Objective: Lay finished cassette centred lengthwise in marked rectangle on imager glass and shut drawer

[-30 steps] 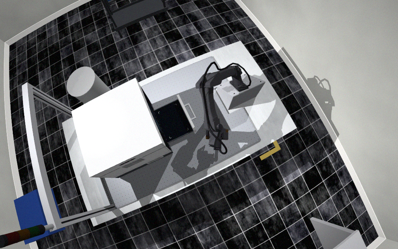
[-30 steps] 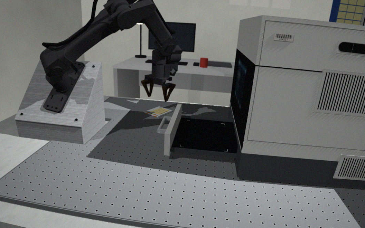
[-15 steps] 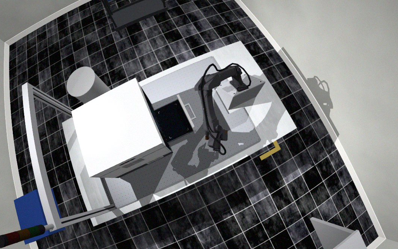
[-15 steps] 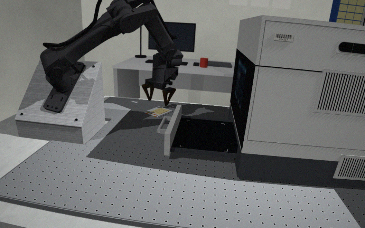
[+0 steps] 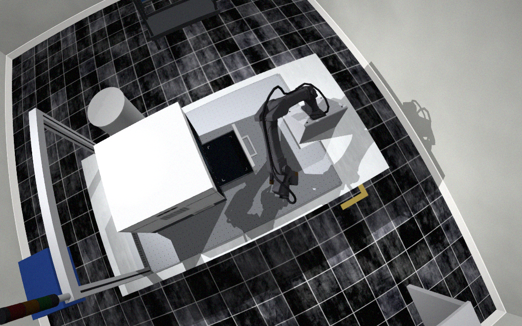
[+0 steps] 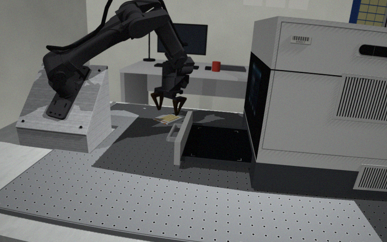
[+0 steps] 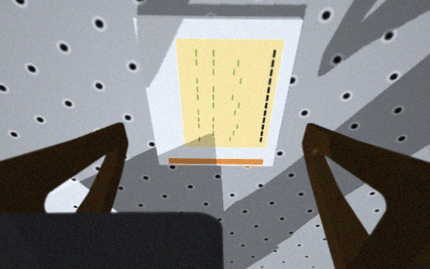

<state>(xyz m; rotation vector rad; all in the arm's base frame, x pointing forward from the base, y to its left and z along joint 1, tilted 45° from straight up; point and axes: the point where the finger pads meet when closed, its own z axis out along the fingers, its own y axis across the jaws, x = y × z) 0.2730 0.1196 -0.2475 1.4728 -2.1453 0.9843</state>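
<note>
The finished cassette is 30 mm below my hand. From my hand the other things lie so: drawer 240 mm ahead, 220 mm to the right; then frame rail 900 mm ahead, 550 mm above, 140 mm to the right.
</note>
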